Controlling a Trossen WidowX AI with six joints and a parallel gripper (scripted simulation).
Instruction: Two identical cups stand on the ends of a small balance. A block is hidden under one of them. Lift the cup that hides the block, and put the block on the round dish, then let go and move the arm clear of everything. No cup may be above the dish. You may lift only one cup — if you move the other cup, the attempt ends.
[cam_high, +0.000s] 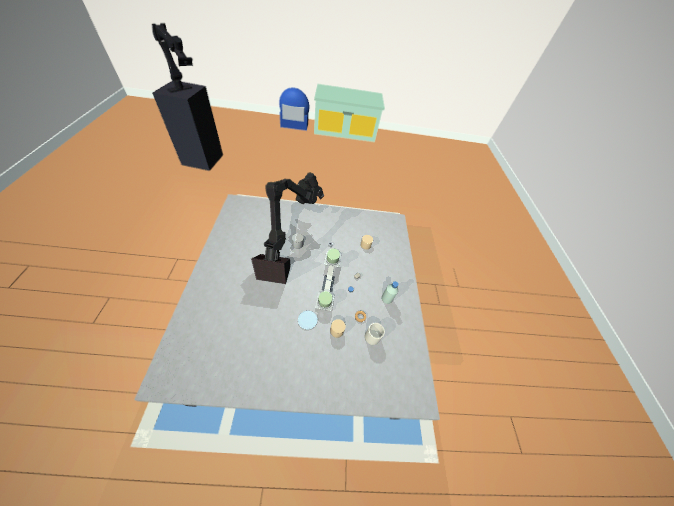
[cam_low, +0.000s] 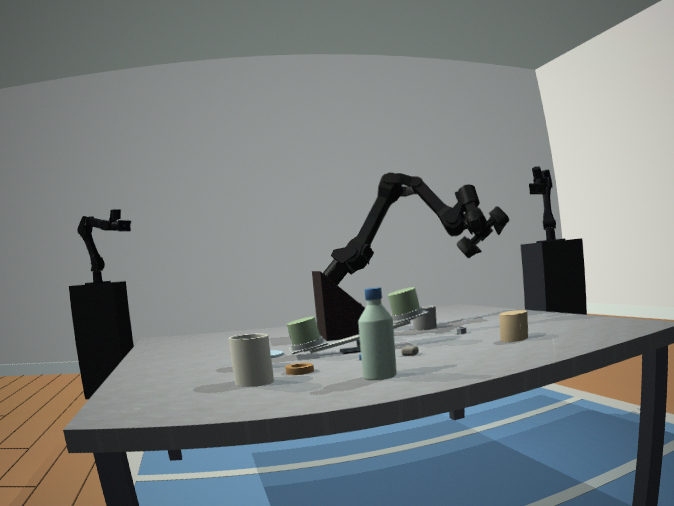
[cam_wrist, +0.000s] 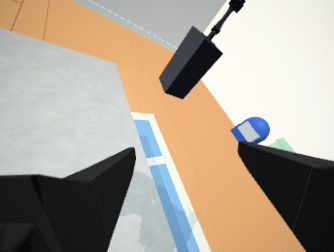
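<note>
The block lies 320 mm ahead of my gripper tip, 630 mm to the right of it and 200 mm below it. From my gripper tip the other things lie so: grey cup 50 mm ahead, 270 mm to the right, 200 mm below; pebble 470 mm ahead, 410 mm to the right, 230 mm below; small balance 320 mm ahead, 500 mm to the right, 210 mm below.
</note>
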